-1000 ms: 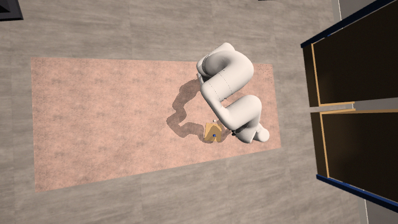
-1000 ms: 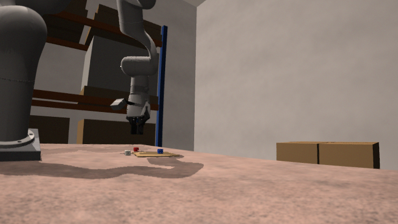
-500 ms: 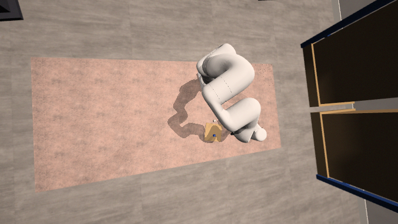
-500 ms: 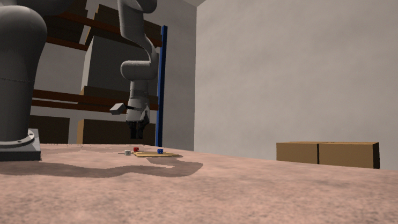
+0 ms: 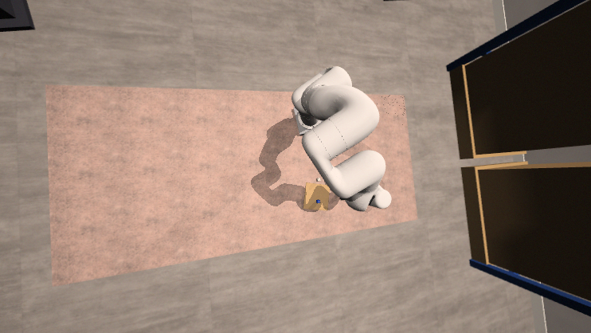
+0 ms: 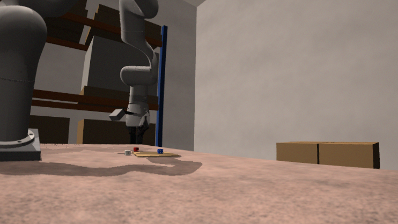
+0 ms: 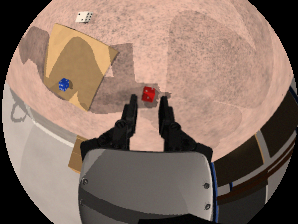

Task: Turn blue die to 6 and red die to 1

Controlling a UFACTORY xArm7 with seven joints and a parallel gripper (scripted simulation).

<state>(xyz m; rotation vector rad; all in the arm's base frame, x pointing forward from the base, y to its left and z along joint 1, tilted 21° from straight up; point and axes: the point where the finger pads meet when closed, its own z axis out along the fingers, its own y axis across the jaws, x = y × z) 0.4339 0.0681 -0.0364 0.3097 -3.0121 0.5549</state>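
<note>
The red die lies 4 cm below my hand. Round my hand: tan mat (15 cm to the right, 5 cm below, 2 cm behind); blue die (15 cm to the right, 4 cm below, 1 cm ahead); white die (11 cm to the right, 10 cm behind, 4 cm below).
</note>
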